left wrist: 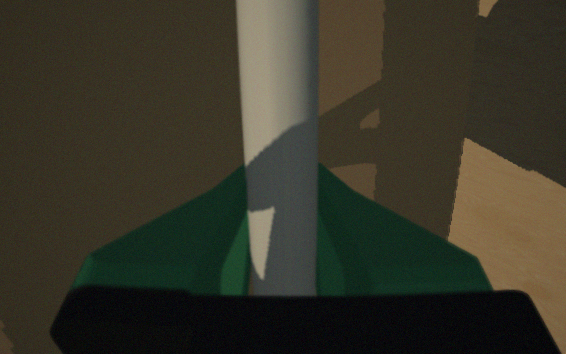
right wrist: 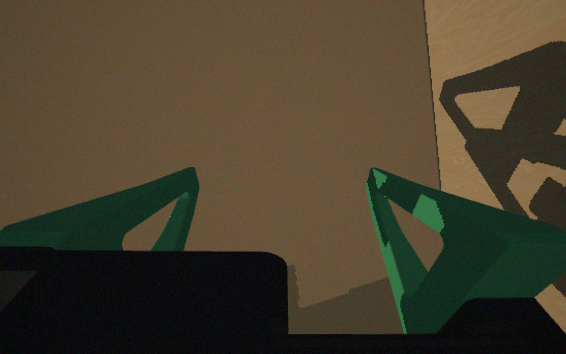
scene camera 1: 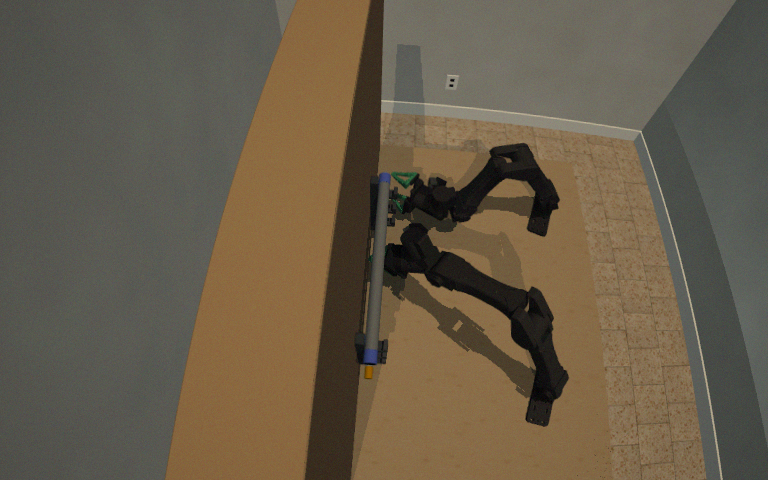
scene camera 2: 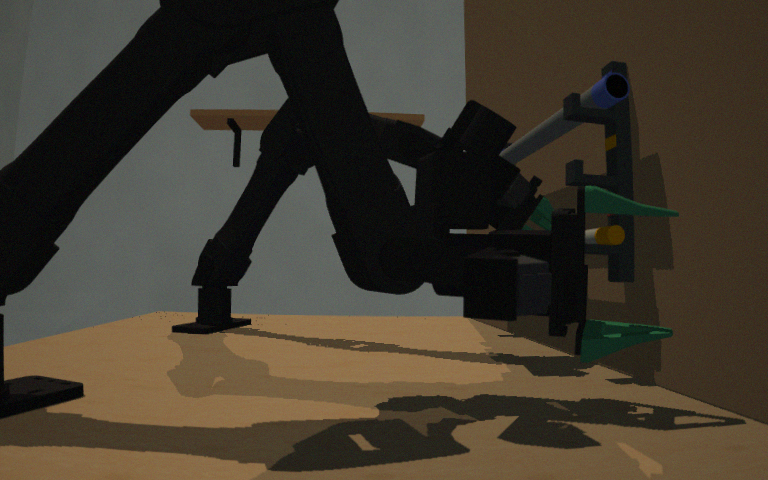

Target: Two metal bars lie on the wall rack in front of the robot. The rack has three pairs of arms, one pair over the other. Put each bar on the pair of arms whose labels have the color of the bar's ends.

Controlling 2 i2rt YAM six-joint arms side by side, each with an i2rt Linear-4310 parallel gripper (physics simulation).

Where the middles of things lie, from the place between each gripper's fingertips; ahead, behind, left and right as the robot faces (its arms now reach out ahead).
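From my left hand: orange-ended bar (left wrist: 278, 54), 30 mm behind, 90 mm to the left, 10 mm above; blue-ended bar (scene camera 1: 370, 357), 30 mm behind, 70 mm to the left, 170 mm above. By its middle, the blue-ended bar is nearer to my left hand than to my right hand.
My right hand: 10 mm past the orange-ended bar, 380 mm to the right of it, 40 mm below it. Blue-ended bar from my right hand: 10 mm behind, 360 mm to the left, 200 mm above.
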